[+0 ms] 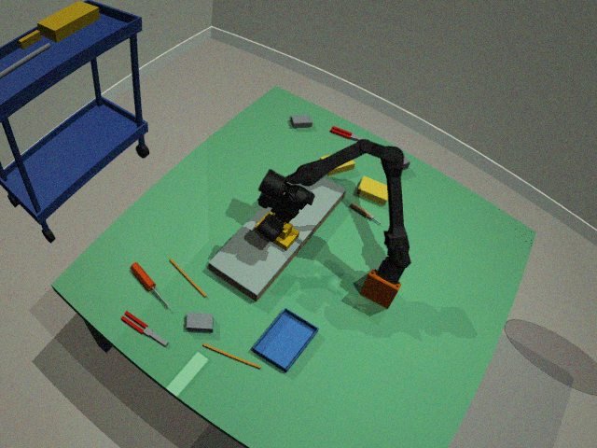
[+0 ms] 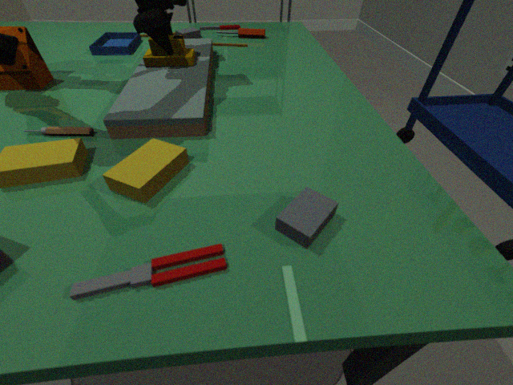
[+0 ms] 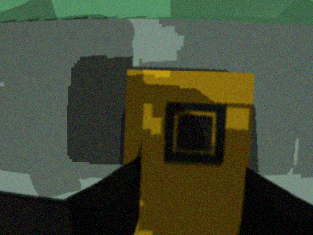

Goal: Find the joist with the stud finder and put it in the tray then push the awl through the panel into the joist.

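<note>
My gripper tip is 260 mm past the blue tray, 250 mm to the right of it and 50 mm above it. Round my gripper tip: awl 300 mm to the right, 170 mm behind, 60 mm below; then yellow stud finder 20 mm above, 10 mm ahead.
</note>
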